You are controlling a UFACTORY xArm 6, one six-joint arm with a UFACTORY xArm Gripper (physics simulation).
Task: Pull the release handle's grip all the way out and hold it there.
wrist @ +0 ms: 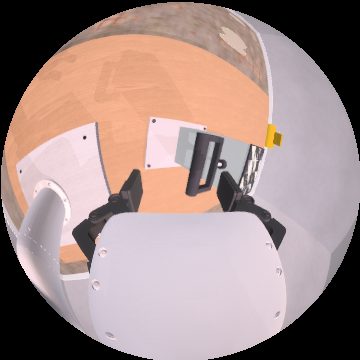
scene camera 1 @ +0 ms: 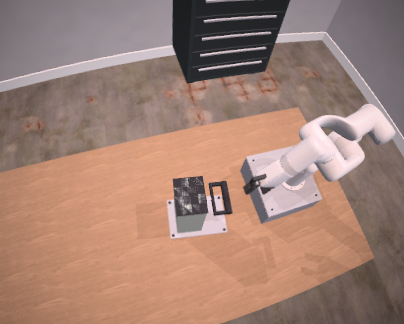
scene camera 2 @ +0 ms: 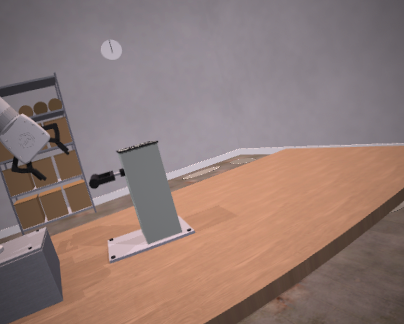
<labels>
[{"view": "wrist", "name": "gripper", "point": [180, 181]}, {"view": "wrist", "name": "release handle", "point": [205, 154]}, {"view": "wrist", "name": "pale base plate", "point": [162, 133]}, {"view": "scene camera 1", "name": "gripper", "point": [253, 191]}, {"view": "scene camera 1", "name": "release handle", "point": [190, 202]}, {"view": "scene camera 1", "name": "pale base plate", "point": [213, 224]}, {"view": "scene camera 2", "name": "gripper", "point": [57, 166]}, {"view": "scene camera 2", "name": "release handle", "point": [142, 166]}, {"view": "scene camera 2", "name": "pale base plate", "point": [133, 243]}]
</labels>
